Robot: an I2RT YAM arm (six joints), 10 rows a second.
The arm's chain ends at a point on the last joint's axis. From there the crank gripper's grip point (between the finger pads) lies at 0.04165 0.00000 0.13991 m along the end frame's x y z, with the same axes.
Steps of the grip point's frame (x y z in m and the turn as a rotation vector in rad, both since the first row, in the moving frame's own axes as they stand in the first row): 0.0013 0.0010 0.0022 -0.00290 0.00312 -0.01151; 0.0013 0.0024 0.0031 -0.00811 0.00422 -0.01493; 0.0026 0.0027 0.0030 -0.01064 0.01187 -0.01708; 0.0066 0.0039 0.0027 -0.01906 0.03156 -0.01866; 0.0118 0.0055 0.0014 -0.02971 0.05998 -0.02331; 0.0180 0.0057 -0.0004 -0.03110 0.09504 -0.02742; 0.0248 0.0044 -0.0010 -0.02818 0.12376 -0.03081
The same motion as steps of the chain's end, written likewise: 0.0009 0.0011 0.0023 -0.00290 0.00312 -0.01151; 0.0007 0.0019 0.0033 -0.00811 0.00422 -0.01493; 0.0009 0.0019 0.0035 -0.01064 0.01187 -0.01708; 0.0022 0.0021 0.0041 -0.01906 0.03156 -0.01866; 0.0035 0.0025 0.0042 -0.02971 0.05998 -0.02331; 0.0049 0.0027 0.0042 -0.03110 0.09504 -0.02742; 0.0078 0.0021 0.0052 -0.02818 0.12376 -0.03081
